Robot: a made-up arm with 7 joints. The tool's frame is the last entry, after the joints. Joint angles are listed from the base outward. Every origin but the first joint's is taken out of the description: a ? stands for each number. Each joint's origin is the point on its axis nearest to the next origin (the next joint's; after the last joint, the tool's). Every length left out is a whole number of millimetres.
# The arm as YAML. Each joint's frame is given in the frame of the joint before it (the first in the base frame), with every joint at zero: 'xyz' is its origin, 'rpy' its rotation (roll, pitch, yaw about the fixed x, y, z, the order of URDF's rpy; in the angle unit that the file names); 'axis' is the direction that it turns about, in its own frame. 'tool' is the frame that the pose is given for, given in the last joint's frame.
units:
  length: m
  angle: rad
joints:
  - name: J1
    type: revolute
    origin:
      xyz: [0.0, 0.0, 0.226]
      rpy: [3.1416, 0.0, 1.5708]
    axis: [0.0, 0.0, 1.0]
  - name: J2
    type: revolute
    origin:
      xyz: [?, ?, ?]
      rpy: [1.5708, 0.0, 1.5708]
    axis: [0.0, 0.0, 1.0]
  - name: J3
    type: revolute
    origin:
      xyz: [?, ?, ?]
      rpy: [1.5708, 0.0, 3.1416]
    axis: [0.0, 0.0, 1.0]
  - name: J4
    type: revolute
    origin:
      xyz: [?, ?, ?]
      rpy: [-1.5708, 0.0, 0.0]
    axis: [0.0, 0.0, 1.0]
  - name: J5
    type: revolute
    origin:
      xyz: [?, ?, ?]
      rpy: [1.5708, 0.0, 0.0]
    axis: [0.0, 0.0, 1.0]
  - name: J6
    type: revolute
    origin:
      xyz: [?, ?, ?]
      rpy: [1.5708, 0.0, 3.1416]
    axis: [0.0, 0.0, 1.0]
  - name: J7
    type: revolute
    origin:
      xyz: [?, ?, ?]
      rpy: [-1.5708, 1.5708, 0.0]
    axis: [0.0, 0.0, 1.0]
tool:
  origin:
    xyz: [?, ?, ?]
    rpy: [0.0, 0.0, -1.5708]
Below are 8 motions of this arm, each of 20 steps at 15 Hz.
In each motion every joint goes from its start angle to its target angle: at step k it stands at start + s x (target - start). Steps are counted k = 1, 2, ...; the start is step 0. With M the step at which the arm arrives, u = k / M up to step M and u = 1 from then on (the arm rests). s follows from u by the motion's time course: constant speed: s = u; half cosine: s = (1 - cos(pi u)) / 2; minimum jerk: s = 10 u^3 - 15 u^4 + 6 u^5.
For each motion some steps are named. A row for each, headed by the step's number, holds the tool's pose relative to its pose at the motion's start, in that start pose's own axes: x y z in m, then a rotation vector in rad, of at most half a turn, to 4 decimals.
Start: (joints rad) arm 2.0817 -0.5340 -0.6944 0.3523 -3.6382 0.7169 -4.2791
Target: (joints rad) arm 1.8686 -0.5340 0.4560 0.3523 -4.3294 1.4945 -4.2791
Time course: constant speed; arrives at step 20
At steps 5, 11, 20:
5: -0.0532 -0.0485 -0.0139 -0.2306 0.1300 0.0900
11: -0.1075 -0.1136 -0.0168 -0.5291 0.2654 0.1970
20: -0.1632 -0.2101 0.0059 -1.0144 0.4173 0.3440

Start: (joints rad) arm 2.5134 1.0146 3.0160 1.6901 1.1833 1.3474 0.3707
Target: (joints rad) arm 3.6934 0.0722 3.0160 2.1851 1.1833 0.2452 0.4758
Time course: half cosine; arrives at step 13
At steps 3, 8, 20:
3: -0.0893 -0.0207 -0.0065 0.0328 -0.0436 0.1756
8: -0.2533 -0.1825 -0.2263 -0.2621 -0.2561 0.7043
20: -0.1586 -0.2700 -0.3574 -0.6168 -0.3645 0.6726

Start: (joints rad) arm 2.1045 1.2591 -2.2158 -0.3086 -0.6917 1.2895 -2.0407
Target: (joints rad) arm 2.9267 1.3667 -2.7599 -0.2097 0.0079 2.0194 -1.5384
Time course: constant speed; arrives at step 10
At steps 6, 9, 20:
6: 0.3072 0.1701 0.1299 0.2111 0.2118 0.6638
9: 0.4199 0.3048 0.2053 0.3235 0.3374 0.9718
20: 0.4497 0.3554 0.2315 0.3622 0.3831 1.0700

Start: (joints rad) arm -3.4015 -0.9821 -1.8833 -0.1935 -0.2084 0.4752 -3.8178
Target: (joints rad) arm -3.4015 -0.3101 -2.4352 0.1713 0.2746 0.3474 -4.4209
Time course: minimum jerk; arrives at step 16
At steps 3, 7, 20:
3: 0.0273 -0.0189 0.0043 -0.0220 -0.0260 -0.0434
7: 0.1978 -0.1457 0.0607 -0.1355 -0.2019 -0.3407
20: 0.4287 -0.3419 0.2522 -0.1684 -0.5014 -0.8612

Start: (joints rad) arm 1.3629 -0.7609 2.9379 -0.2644 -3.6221 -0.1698 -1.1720
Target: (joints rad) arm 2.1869 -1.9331 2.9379 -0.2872 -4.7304 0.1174 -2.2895
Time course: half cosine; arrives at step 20
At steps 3, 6, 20:
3: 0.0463 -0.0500 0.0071 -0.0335 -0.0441 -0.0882
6: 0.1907 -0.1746 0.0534 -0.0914 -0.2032 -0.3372
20: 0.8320 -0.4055 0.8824 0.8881 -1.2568 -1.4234

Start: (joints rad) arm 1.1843 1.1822 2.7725 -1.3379 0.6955 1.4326 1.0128
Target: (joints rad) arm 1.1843 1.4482 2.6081 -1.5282 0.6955 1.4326 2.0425
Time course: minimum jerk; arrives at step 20
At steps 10, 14, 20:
10: -0.0137 0.0980 0.0579 0.1041 0.0743 0.3131
14: -0.0133 0.1586 0.0996 0.1900 0.0942 0.5215
20: -0.0106 0.1861 0.1203 0.2339 0.0945 0.6213

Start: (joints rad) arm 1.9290 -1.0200 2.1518 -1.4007 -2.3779 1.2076 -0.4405
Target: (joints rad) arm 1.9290 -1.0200 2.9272 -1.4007 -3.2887 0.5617 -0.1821
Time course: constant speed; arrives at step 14
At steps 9, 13, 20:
9: -0.0116 0.0849 -0.0673 -0.2212 0.1027 -0.4706
13: -0.0125 0.1489 -0.0823 -0.2099 0.2516 -0.7250
20: -0.0111 0.1673 -0.0841 -0.1943 0.2965 -0.7893

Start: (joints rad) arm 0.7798 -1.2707 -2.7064 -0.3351 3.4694 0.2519 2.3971
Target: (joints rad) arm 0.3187 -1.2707 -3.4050 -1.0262 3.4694 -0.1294 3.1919
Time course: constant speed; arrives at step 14
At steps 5, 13, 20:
5: -0.1002 -0.1079 -0.0252 0.0427 0.2026 -0.0287
13: -0.2261 -0.1770 0.0088 0.2763 0.3583 -0.1143
20: -0.2345 -0.1794 0.0175 0.3133 0.3580 -0.1270

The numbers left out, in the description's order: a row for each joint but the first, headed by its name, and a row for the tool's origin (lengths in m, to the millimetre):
J2: -0.014 0.0 0.0
J3: 0.0 -0.62 0.0
J4: 0.0 -0.014 0.0
J5: 0.0 0.269 0.0
J6: 0.0 0.0 0.0
J7: 0.0 -0.132 0.0
tool: 0.0 0.0 0.0

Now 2 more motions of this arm.
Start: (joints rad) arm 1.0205 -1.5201 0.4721 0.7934 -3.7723 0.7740 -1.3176
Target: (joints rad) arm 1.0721 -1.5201 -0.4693 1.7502 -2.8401 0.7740 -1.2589
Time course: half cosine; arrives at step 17
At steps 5, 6, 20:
5: -0.0390 -0.0656 0.0561 -0.2094 0.1344 0.0404
6: -0.0583 -0.0868 0.0838 -0.2878 0.2050 0.0489
20: -0.2370 -0.0807 0.4362 -0.7289 1.2167 -0.1068

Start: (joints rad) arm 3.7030 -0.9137 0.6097 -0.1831 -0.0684 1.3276 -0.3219
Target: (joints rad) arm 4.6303 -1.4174 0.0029 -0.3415 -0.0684 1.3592 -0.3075
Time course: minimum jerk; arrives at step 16
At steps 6, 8, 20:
6: -0.0393 -0.1401 0.2054 -0.1512 0.2161 0.1145
8: -0.0102 -0.2632 0.3803 -0.3045 0.3676 0.2350
20: 0.2457 -0.4874 0.7409 -0.7188 0.5861 0.5813

